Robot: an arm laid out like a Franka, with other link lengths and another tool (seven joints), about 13 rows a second.
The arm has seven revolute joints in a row. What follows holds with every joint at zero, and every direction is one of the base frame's. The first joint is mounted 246.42 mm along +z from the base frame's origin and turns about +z. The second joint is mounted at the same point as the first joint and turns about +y. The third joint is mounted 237 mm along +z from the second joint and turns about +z. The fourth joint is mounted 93.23 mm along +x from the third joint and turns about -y. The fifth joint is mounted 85.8 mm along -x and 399.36 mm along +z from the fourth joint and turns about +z. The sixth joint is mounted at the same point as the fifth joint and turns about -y. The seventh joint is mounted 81.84 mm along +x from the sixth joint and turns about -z. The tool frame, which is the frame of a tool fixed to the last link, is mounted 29 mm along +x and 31 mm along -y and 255.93 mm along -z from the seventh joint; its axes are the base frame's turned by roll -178.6, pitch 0 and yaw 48 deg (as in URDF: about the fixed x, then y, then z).
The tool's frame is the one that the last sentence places.
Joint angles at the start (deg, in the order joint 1, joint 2, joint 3, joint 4, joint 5, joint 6, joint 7):
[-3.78 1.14 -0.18 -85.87 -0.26 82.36 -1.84]
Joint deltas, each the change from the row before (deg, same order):
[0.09 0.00 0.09 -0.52 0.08 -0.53 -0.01]
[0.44 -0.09 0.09 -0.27 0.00 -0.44 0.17]
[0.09 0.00 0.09 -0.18 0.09 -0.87 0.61]
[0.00 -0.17 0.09 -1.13 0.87 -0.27 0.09]
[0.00 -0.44 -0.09 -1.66 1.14 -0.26 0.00]
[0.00 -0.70 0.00 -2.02 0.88 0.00 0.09]
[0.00 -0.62 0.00 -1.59 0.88 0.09 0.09]
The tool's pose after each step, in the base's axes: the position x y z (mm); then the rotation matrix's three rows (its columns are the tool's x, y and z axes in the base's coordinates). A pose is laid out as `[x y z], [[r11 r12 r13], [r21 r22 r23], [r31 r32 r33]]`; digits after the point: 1 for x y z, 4 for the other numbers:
[575.8 -69.0 318.8], [[0.6907 0.7137 -0.1168], [0.7201 -0.6936 0.0204], [-0.0665 -0.0982 -0.9929]]
[573.4 -63.6 316.8], [[0.6854 0.7169 -0.1276], [0.7244 -0.6890 0.0200], [-0.0736 -0.1062 -0.9916]]
[568.7 -61.4 314.1], [[0.6893 0.7097 -0.1456], [0.7195 -0.6942 0.0223], [-0.0852 -0.1201 -0.9891]]
[564.1 -56.2 305.7], [[0.6872 0.7073 -0.1660], [0.7212 -0.6917 0.0381], [-0.0878 -0.1459 -0.9854]]
[557.4 -51.3 295.7], [[0.6859 0.7024 -0.1902], [0.7222 -0.6892 0.0592], [-0.0895 -0.1780 -0.9800]]
[550.3 -46.8 285.9], [[0.6851 0.6970 -0.2119], [0.7225 -0.6873 0.0754], [-0.0930 -0.2047 -0.9744]]
[544.9 -42.4 279.0], [[0.6853 0.6923 -0.2259], [0.7225 -0.6853 0.0913], [-0.0916 -0.2258 -0.9699]]

